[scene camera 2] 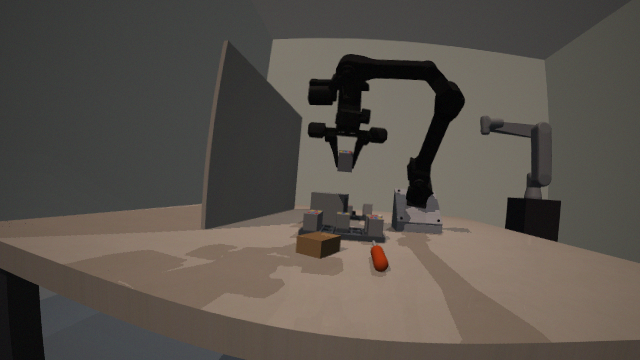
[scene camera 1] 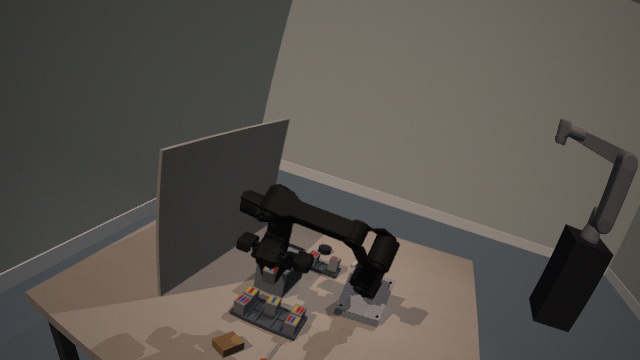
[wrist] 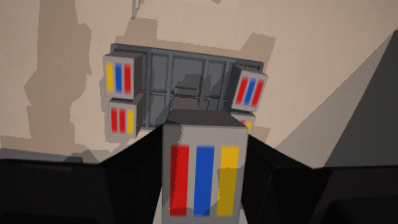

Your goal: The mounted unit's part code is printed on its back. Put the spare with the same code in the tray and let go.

Scene:
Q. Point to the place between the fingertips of my gripper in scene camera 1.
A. At 269, 278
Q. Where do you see a tall grey panel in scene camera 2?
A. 251, 164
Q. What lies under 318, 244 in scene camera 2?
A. A brown box.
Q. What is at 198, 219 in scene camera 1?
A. A tall grey panel.

